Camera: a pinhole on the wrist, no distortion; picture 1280 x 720 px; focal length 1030.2 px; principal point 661.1 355.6 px. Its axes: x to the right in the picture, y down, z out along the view. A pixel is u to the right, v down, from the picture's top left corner.
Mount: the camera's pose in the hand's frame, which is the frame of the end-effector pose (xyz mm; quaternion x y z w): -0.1 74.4 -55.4 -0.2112 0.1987 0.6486 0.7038
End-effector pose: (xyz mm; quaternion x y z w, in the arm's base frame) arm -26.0 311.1 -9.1 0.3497 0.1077 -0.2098 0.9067
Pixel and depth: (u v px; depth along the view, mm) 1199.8 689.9 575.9
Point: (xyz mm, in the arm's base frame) 144.0 628.3 614.8
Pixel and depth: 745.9 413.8 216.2
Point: 66.7 376.7 201.4
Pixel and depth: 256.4 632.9 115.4
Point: -6.1 346.4 110.4
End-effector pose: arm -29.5 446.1 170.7 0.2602 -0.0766 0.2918 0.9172
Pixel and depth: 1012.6 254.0 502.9
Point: -255.7 679.6 633.1
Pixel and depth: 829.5 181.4 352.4
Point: -153.6 587.8 503.2
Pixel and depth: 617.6 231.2 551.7
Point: -174.6 508.4 702.1
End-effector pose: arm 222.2 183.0 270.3 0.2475 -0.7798 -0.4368 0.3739
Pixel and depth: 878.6 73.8 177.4
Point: 120.4 281.6 438.4
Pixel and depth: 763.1 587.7 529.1
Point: -16.5 644.9 474.1
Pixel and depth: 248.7 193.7 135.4
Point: 135.2 265.3 336.3
